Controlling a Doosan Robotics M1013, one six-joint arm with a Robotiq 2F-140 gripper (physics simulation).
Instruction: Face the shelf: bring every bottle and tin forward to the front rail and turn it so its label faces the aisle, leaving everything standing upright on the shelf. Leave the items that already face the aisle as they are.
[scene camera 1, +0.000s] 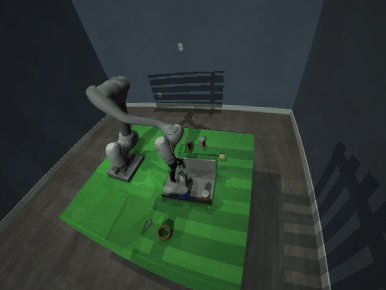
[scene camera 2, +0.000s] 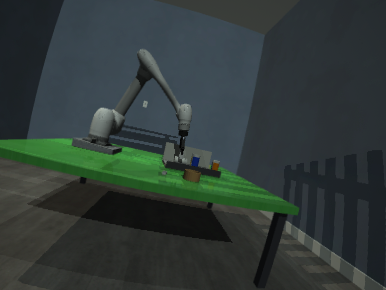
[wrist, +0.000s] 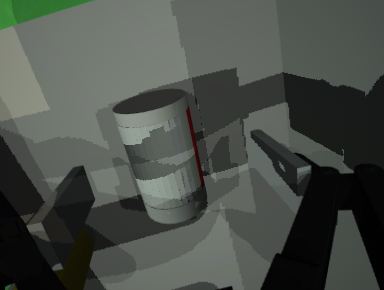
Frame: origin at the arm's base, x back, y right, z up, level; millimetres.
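Where they show: gripper, between the fingertips: (scene camera 1: 180, 176) (scene camera 2: 180, 157) (wrist: 171, 165); arm's base, origin of its link: (scene camera 1: 122, 164) (scene camera 2: 97, 142).
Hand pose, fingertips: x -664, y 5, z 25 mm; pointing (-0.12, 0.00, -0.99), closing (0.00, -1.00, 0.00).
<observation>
Each offset is from my fingertips to the top centre of the thing. "spot": to the spot under its first point.
A white tin {dy +5, dx -1, dz +8 mm} (wrist: 162, 160) (scene camera 2: 179, 160) with a narrow red strip along one edge appears to lie on its side on the grey shelf {spot: dy -133, dx -155, dz +36 mm} (scene camera 1: 201, 164) (scene camera 2: 203, 156). My gripper (scene camera 1: 179, 173) (scene camera 2: 182, 151) (wrist: 171, 165) is open and empty, its fingertips apart on either side of the tin in the wrist view. A blue-labelled tin {spot: dy +160, dx -106, dz +1 mm} (scene camera 1: 185, 196) (scene camera 2: 195, 161) and an orange-labelled tin {dy +120, dx -254, dz +46 mm} (scene camera 1: 205, 196) (scene camera 2: 215, 165) stand at the dark front rail (scene camera 2: 206, 172). The white tin's main label is not visible. Behind the left finger, part of a yellow surface {spot: dy +105, dx -85, dz -6 mm} (wrist: 80, 260) shows in the wrist view.
Two red-marked tins {dy -402, dx +46, dz +26 mm} (scene camera 1: 190, 145) {dy -446, dx -71, dz +29 mm} (scene camera 1: 202, 143) stand on the green table behind the shelf. A small yellow block {dy -311, dx -298, dz -32 mm} (scene camera 1: 222, 157) is near its back right. A brown ring {dy +444, dx -39, dz -20 mm} (scene camera 1: 164, 239) (scene camera 2: 192, 176) and a small grey item {dy +428, dx +116, dz -58 mm} (scene camera 1: 148, 224) (scene camera 2: 164, 173) lie in front.
</observation>
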